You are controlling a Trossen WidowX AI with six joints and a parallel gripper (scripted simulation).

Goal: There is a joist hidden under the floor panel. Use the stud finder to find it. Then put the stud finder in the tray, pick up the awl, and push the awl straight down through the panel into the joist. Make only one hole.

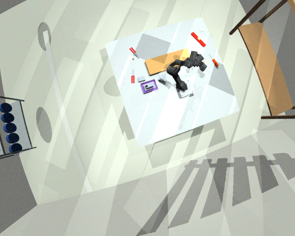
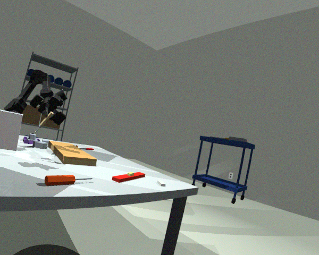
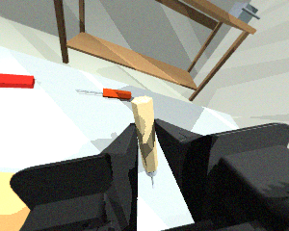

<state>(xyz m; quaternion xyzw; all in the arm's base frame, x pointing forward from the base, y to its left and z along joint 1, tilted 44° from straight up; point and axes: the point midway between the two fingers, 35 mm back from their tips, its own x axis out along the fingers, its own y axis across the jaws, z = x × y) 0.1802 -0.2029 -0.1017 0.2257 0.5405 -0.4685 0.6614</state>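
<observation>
The awl is 40 mm below my gripper tip, 20 mm to the left of it and 20 mm behind it. Also, from my gripper tip: grey stud finder 590 mm to the left, 160 mm below, 40 mm behind; red level 390 mm ahead, 200 mm below, 180 mm to the right; purple tray 570 mm to the left, 200 mm below, 40 mm behind.
</observation>
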